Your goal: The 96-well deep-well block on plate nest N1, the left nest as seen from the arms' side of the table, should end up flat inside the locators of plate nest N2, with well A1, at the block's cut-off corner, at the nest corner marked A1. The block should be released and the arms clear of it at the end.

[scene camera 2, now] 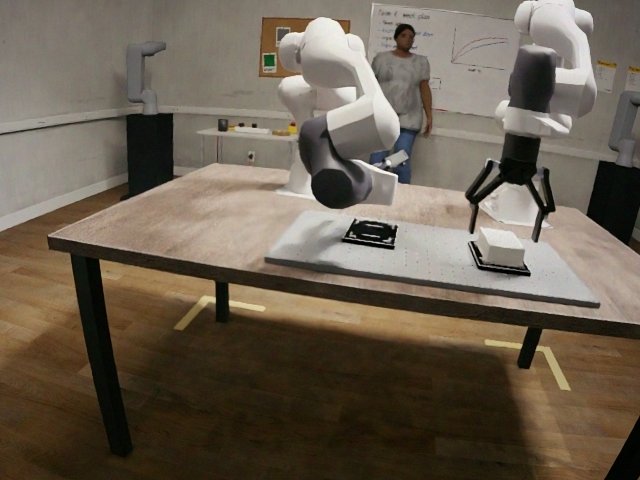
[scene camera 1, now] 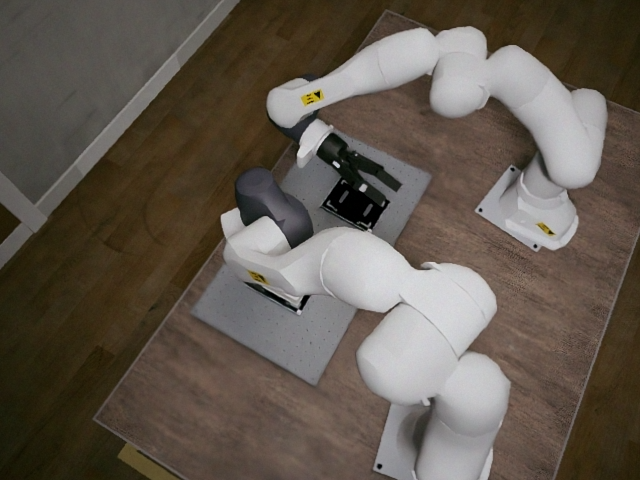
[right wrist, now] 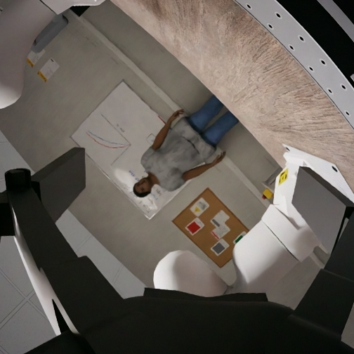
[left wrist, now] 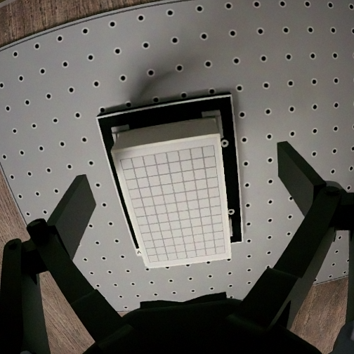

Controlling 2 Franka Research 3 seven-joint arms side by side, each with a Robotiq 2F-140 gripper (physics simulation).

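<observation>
The white deep-well block (scene camera 1: pixel 287 294) (scene camera 2: pixel 501 246) (left wrist: pixel 172 200) rests on black nest N1 (scene camera 2: pixel 498 269) (left wrist: pixel 230 175). In the left wrist view it appears slightly turned; its cut-off corner cannot be made out. My left gripper (scene camera 2: pixel 504 236) (left wrist: pixel 182 174) is open and empty above N1, fingers spread wide on either side of the block in the left wrist view, not touching it. Its arm hides it in scene camera 1. Nest N2 (scene camera 1: pixel 356 209) (scene camera 2: pixel 370 242) holds no block; its A1 mark is not readable. My right gripper (scene camera 1: pixel 388 192) (right wrist: pixel 191 176) is open and empty, tilted above N2, mostly hidden in scene camera 2.
Both nests stand on a grey perforated plate (scene camera 1: pixel 310 356) (scene camera 2: pixel 429 268) on the brown wooden table (scene camera 1: pixel 222 413) (scene camera 2: pixel 170 222). The left arm (scene camera 1: pixel 361 268) reaches over N1 in scene camera 1. A person (scene camera 2: pixel 403 93) (right wrist: pixel 175 155) stands behind the table.
</observation>
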